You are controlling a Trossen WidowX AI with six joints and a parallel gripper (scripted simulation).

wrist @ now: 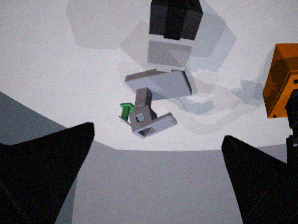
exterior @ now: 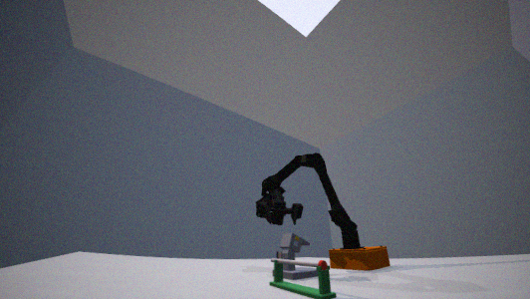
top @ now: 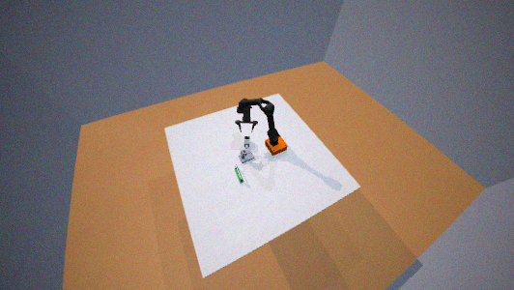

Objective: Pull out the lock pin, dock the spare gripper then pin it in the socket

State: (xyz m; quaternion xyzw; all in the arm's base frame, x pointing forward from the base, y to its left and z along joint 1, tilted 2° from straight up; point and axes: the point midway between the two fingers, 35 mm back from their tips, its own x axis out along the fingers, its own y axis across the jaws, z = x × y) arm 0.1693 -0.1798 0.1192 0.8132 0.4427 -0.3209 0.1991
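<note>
Right now my gripper tip is 10 mm short of the spare gripper, 20 mm to the right of it and 120 mm above it. From my gripper tip the other things lie so: grey mount (90 mm ahead, 130 mm to the left, 100 mm below); then green cradle (210 mm ahead, 250 mm to the left, 130 mm below).
</note>
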